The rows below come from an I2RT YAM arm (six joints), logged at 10 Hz.
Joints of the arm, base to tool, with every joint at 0 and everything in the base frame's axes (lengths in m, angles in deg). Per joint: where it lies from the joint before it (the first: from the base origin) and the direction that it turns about. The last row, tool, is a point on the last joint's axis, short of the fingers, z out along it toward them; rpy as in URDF.
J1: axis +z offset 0 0 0.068
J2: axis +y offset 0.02 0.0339 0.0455
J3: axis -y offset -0.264 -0.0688 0
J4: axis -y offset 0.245 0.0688 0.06
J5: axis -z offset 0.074 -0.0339 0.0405
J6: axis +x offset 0.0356 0 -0.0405
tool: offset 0 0 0 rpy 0 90 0
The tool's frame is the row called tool.
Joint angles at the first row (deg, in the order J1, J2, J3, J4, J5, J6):
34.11, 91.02, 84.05, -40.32, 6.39, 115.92
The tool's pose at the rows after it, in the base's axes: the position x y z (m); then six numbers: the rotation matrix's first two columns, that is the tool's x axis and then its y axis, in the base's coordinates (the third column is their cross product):
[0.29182, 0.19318, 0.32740, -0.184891, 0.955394, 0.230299, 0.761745, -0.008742, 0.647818]
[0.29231, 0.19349, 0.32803, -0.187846, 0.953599, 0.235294, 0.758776, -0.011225, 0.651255]
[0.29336, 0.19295, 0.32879, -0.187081, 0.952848, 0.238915, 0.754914, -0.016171, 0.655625]
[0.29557, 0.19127, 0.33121, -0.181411, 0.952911, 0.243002, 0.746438, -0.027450, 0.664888]
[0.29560, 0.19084, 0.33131, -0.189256, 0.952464, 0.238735, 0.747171, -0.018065, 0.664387]
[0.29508, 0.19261, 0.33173, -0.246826, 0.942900, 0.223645, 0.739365, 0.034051, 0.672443]
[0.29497, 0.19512, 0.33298, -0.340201, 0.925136, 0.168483, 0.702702, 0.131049, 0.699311]
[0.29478, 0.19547, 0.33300, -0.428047, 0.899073, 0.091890, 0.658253, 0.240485, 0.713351]
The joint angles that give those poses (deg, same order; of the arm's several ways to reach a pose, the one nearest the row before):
34.11, 91.02, 84.05, -39.92, 5.96, 115.90
34.09, 91.02, 84.07, -39.53, 5.76, 115.90
33.91, 91.02, 84.12, -39.13, 5.69, 115.90
33.50, 91.02, 84.42, -38.63, 5.82, 115.92
33.41, 91.02, 84.49, -38.83, 5.56, 115.37
33.54, 91.02, 84.49, -38.48, 4.01, 112.40
33.78, 91.02, 84.49, -37.54, 2.94, 106.39
33.78, 91.02, 84.49, -37.52, 2.31, 99.57

